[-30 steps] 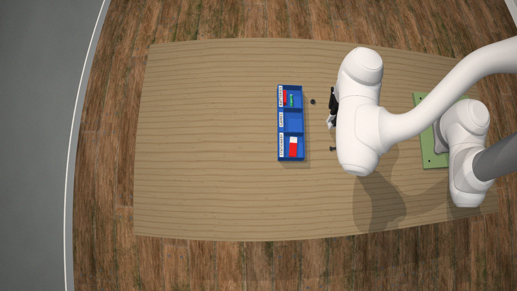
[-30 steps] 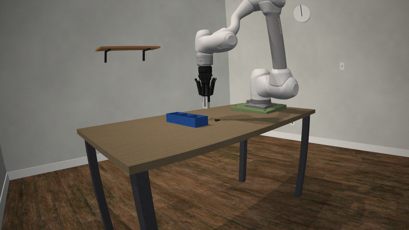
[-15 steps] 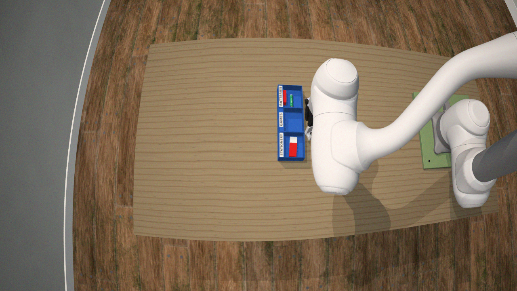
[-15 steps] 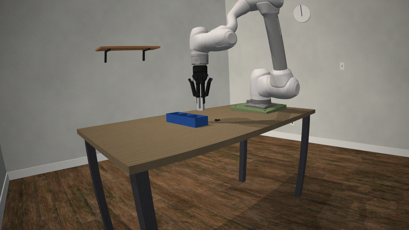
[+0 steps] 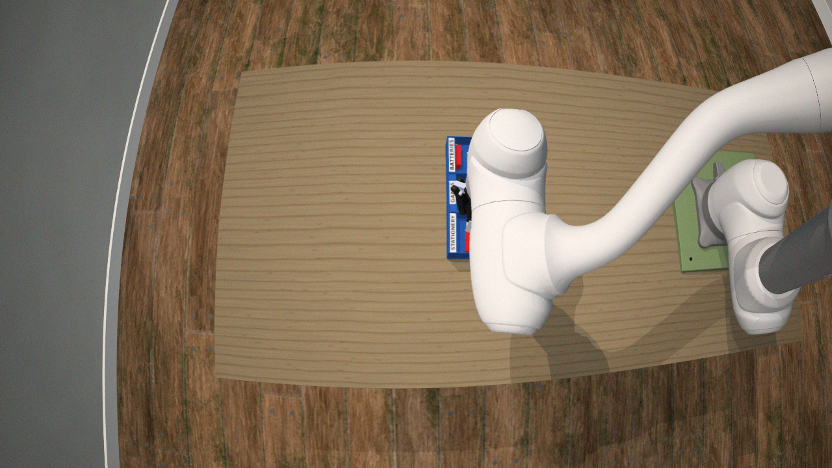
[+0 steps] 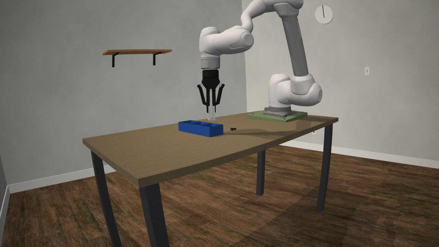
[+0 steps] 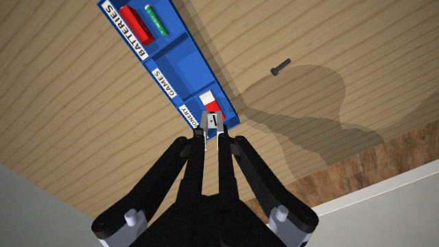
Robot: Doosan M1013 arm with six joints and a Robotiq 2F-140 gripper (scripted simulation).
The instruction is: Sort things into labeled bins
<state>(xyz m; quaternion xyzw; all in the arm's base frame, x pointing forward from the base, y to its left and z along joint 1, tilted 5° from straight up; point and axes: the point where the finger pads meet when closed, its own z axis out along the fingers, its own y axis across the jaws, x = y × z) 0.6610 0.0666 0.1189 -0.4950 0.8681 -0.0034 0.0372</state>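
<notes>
My hand is 9 cm above the white eraser and 1 cm to the left of it. Round my hand: black bolt: 14 cm behind, 10 cm below; then green battery: 17 cm to the right, 9 cm below; then white tile: 3 cm below.
</notes>
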